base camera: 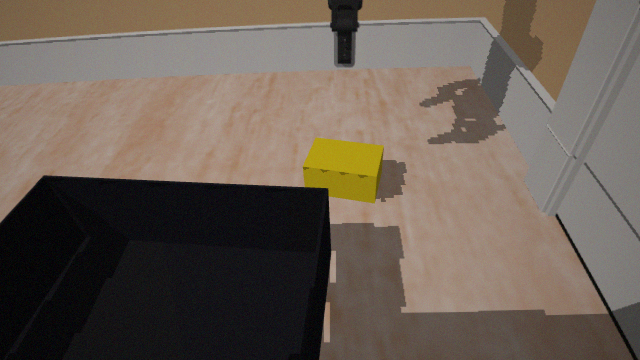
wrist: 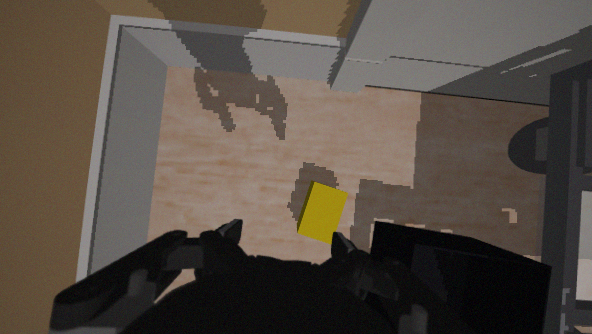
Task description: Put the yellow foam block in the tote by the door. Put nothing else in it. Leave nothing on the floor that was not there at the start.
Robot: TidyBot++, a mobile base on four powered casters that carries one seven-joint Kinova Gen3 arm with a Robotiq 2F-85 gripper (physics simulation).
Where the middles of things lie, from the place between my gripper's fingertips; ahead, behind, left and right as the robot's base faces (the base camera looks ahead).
Now: hand 140 mm above the yellow foam block [base camera: 350,170] and 60 mm past it. From my hand the other things lie so: black tote [base camera: 98,261]: 260 mm behind, 170 mm to the left, 110 mm below.
